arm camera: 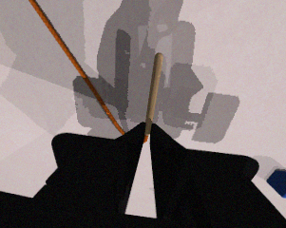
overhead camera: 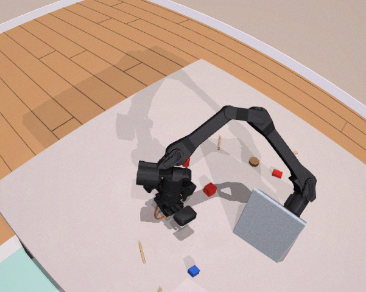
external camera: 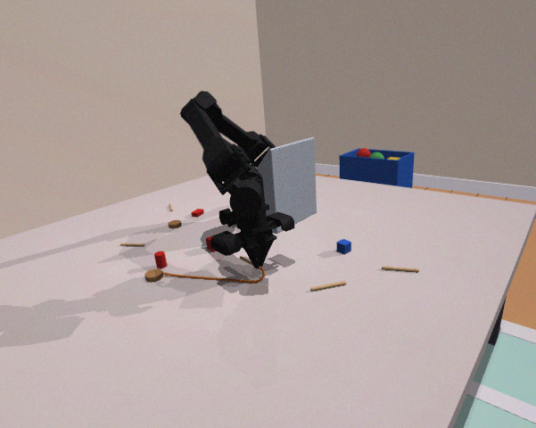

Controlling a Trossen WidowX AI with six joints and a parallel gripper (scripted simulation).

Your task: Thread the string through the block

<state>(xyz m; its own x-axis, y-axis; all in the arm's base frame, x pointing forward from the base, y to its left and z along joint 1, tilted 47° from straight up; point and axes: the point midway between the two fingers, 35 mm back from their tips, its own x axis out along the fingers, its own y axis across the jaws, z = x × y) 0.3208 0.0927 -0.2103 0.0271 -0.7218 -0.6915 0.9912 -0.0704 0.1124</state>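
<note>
Now: the red cylinder 22 cm to the right of my gripper tip and 11 cm ahead of it. The rest, counted from my gripper tip: flat red piece (45 cm to the right, 16 cm behind, 1 cm below); then thin wooden stick (1 cm to the right); then blue cube (20 cm behind, 10 cm to the left).
</note>
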